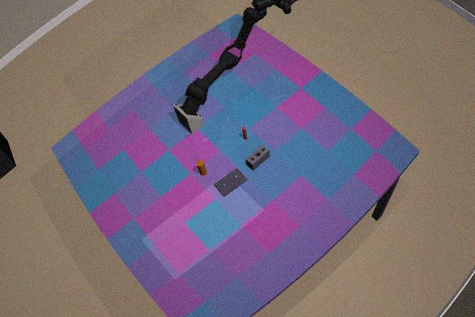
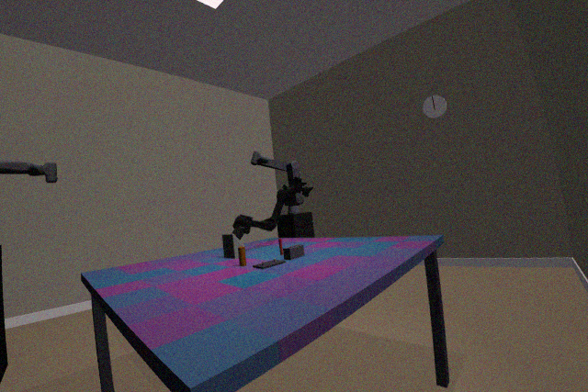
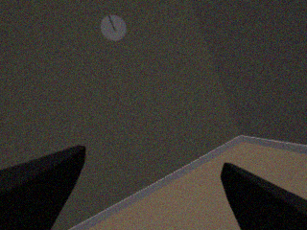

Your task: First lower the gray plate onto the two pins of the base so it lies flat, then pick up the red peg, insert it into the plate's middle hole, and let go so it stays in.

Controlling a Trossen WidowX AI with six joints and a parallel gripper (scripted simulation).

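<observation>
Right now the gray plate is 600 mm to the right of my gripper tip, 410 mm ahead of it and 330 mm below it. The rest, counted from my gripper tip: red peg: 570 mm to the right, 330 mm below, 290 mm ahead; orange cylinder: 810 mm to the right, 330 mm below, 310 mm ahead; dark base: 750 mm to the right, 420 mm ahead, 360 mm below.
</observation>
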